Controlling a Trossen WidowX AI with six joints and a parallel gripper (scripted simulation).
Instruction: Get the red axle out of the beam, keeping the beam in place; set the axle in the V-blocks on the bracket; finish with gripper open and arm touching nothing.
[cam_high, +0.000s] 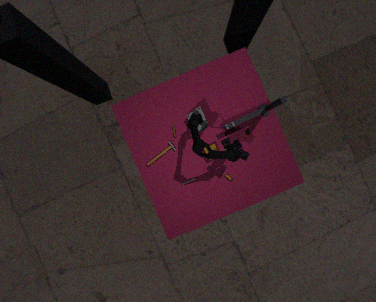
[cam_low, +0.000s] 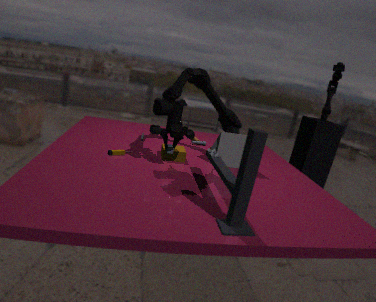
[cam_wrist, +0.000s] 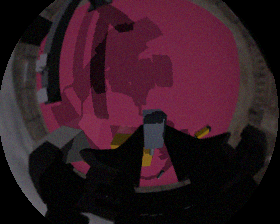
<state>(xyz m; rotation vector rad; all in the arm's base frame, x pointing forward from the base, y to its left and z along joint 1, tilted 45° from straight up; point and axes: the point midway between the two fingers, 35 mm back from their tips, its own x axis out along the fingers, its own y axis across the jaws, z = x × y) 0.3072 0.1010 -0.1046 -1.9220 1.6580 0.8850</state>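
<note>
The yellow block lies 30 mm behind my gripper tip, 120 mm to the right of it and 50 mm below it. From my gripper tip the other things lie so: black tool 220 mm ahead, 60 mm to the right, 60 mm below; upright peg 20 mm to the right, 10 mm above.
</note>
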